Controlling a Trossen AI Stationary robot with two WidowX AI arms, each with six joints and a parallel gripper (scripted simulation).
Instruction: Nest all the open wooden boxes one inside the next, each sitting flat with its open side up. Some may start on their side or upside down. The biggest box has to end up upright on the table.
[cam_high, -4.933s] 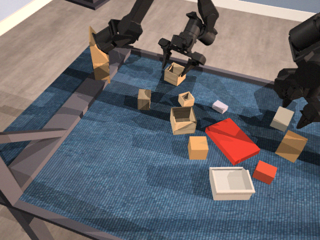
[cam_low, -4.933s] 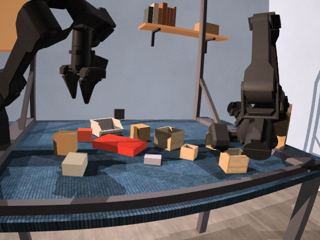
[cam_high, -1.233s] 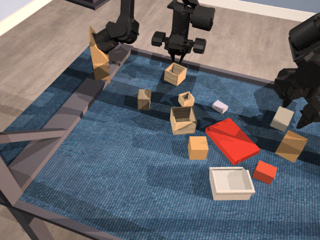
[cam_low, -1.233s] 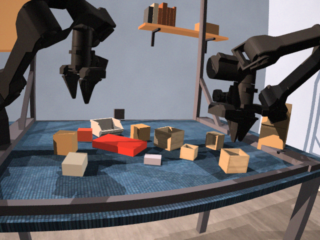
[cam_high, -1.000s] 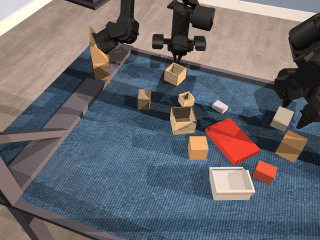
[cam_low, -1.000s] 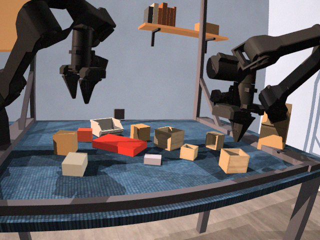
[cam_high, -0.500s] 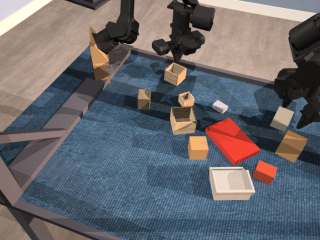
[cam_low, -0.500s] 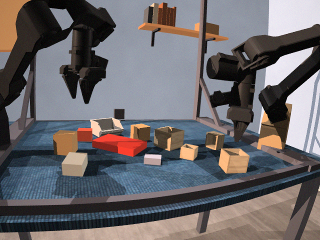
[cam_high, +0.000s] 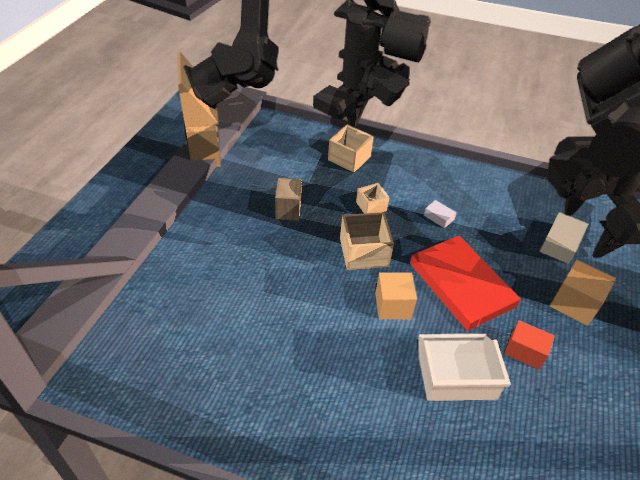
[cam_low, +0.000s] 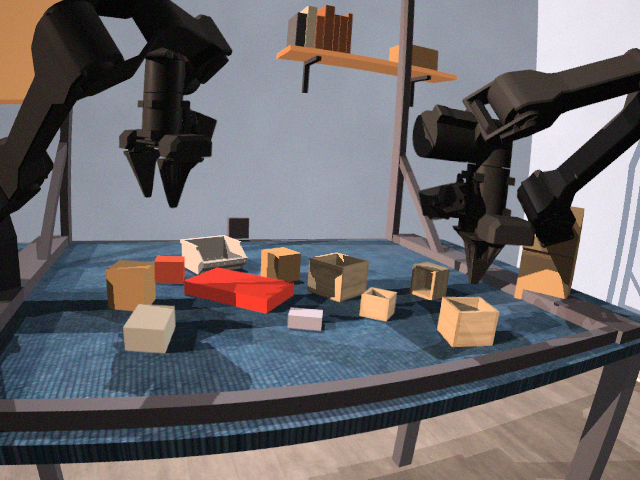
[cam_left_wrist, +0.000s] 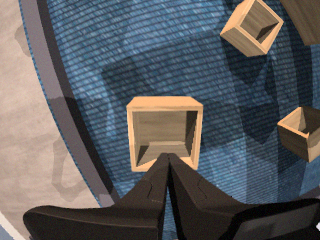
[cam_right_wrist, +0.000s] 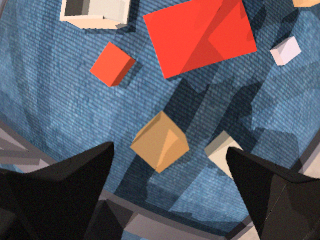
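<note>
My right gripper is now 17 cm above the flat red block, 12 cm to the right of it and 4 cm past it. Also, from my right hand: beige block 17 cm below, 13 cm ahead; then red cube 17 cm below, 11 cm behind; then lavender block 21 cm to the left, 18 cm below, 9 cm ahead.
</note>
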